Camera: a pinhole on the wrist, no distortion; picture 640 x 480 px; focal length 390.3 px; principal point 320.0 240.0 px. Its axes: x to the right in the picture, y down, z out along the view. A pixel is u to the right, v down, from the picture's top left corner.
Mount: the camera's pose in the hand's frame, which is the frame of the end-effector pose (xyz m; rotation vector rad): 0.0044 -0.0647 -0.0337 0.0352 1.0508 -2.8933
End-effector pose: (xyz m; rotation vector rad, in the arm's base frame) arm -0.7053 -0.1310 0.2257 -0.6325 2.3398 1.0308
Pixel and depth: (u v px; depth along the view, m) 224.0 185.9 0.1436
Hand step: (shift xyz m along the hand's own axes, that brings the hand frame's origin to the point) 0.0383 -0.1398 0.0907
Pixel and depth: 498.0 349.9 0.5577
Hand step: -0.2388 -0.5559 0.2825
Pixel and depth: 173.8 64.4 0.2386
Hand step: 0.0864 -0.1311 0.2219
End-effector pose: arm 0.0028 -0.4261 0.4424 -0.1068 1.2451 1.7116
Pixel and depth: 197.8 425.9 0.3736
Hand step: 0.1331 -0.4346 0.1439
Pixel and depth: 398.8 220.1 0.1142
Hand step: -0.0190 -0.1347 0.0566
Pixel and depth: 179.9 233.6 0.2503
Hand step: 0.0938 -0.2176 0.1648
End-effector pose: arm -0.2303 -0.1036 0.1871 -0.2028 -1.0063 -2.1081
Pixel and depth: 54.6 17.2 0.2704
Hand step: 0.1775 -0.1106 0.2804
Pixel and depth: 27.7 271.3 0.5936
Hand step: 0.4512 -0.4591 0.4102
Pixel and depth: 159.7 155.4 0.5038
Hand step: 0.2036 -0.2938 0.4315
